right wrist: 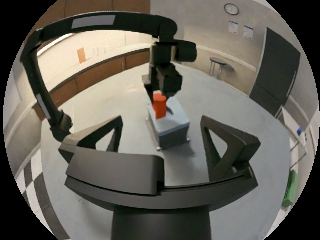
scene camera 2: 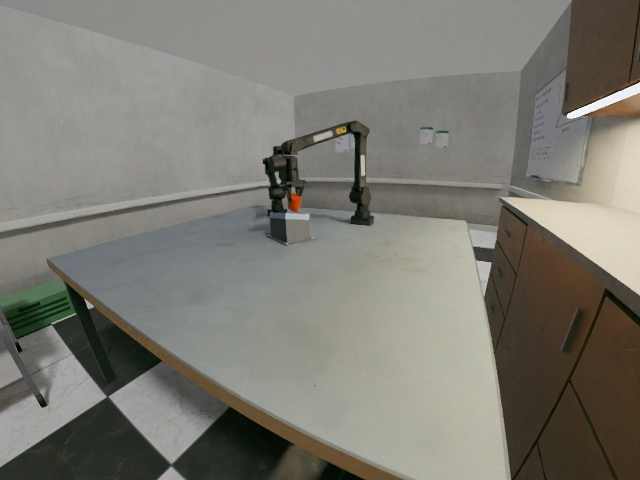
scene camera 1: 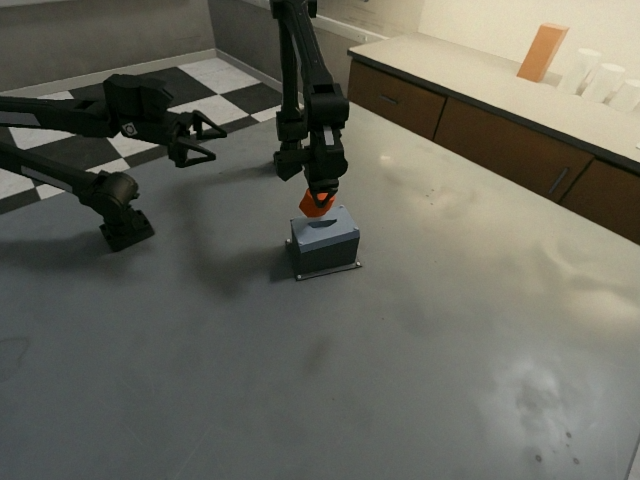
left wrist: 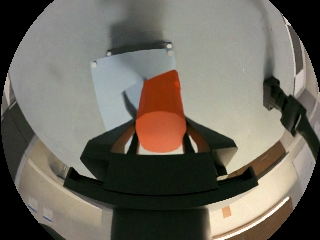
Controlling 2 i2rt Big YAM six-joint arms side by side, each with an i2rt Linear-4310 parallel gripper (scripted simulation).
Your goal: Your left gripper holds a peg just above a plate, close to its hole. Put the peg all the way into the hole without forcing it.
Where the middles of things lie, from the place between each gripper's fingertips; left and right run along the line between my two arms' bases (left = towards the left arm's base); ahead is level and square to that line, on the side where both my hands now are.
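My left gripper is 10 mm to the left of the blue-grey plate (scene camera 1: 336,226) and 30 mm short of it, and it is also 80 mm above it. As for the orange-red peg (left wrist: 160,123), it is 10 mm to the right of my left hand and 20 mm below it.
From my right hand (scene camera 1: 221,145), the orange-red peg is 15 cm ahead, 17 cm to the left and 17 cm below. The blue-grey plate, measured from my right hand, is 16 cm to the left, 19 cm ahead and 22 cm below.
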